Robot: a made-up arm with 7 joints. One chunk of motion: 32 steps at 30 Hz.
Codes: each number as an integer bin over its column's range. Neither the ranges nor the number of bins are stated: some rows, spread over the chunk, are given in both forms.
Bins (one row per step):
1: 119 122 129 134 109 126 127
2: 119 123 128 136 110 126 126
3: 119 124 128 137 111 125 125
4: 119 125 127 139 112 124 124
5: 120 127 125 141 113 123 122
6: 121 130 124 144 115 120 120
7: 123 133 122 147 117 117 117
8: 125 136 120 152 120 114 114
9: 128 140 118 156 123 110 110
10: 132 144 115 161 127 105 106
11: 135 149 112 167 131 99 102
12: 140 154 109 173 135 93 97
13: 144 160 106 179 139 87 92
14: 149 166 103 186 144 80 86
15: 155 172 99 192 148 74 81
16: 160 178 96 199 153 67 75
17: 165 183 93 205 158 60 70
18: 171 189 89 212 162 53 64
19: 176 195 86 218 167 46 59
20: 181 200 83 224 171 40 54
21: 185 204 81 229 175 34 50
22: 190 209 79 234 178 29 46
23: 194 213 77 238 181 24 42
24: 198 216 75 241 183 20 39
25: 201 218 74 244 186 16 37
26: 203 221 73 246 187 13 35
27: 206 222 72 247 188 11 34
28: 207 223 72 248 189 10 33
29: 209 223 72 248 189 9 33
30: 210 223 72 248 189 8 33
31: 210 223 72 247 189 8 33
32: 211 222 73 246 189 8 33
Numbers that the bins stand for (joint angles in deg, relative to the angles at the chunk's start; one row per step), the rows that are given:
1: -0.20 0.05 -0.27 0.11 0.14 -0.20 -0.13
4: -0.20 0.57 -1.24 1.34 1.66 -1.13 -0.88
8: 1.35 2.47 -4.65 4.55 5.71 -5.80 -3.39
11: 3.94 4.71 -8.54 8.26 11.27 -12.80 -6.40
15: 9.12 8.68 -14.86 14.44 19.87 -24.47 -11.67
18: 13.26 11.61 -19.72 19.38 26.95 -34.27 -15.94
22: 18.18 15.06 -24.58 24.81 35.05 -45.47 -20.45
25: 21.02 16.62 -27.02 27.28 39.09 -51.53 -22.71
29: 23.09 17.48 -27.99 28.27 40.61 -54.80 -23.72
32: 23.61 17.31 -27.50 27.78 40.61 -55.27 -23.72
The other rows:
2: -0.20 0.22 -0.76 0.60 0.65 -0.20 -0.38
3: -0.20 0.40 -0.76 0.85 1.15 -0.67 -0.63
5: 0.06 0.91 -2.22 1.84 2.16 -1.60 -1.38
6: 0.32 1.43 -2.70 2.58 3.18 -3.00 -1.88
7: 0.84 1.95 -3.67 3.32 4.19 -4.40 -2.64
9: 2.13 3.16 -5.62 5.54 7.22 -7.67 -4.39
10: 3.16 3.85 -7.08 6.78 9.25 -10.00 -5.40
12: 5.24 5.57 -10.00 9.74 13.29 -15.60 -7.65
13: 6.27 6.61 -11.45 11.22 15.32 -18.40 -8.91
14: 7.56 7.64 -12.91 12.95 17.85 -21.67 -10.42
16: 10.41 9.71 -16.32 16.16 22.40 -27.73 -13.18
17: 11.71 10.58 -17.78 17.65 24.93 -31.00 -14.43
19: 14.55 12.65 -21.18 20.86 29.48 -37.53 -17.19
20: 15.85 13.51 -22.64 22.34 31.51 -40.33 -18.45
21: 16.88 14.20 -23.61 23.58 33.53 -43.13 -19.45
23: 19.21 15.75 -25.56 25.80 36.56 -47.80 -21.46
24: 20.25 16.27 -26.53 26.54 37.58 -49.67 -22.21
26: 21.54 17.13 -27.50 27.78 39.60 -52.93 -23.22
27: 22.32 17.31 -27.99 28.02 40.11 -53.87 -23.47
28: 22.58 17.48 -27.99 28.27 40.61 -54.33 -23.72
30: 23.35 17.48 -27.99 28.27 40.61 -55.27 -23.72
31: 23.35 17.48 -27.99 28.02 40.61 -55.27 -23.72

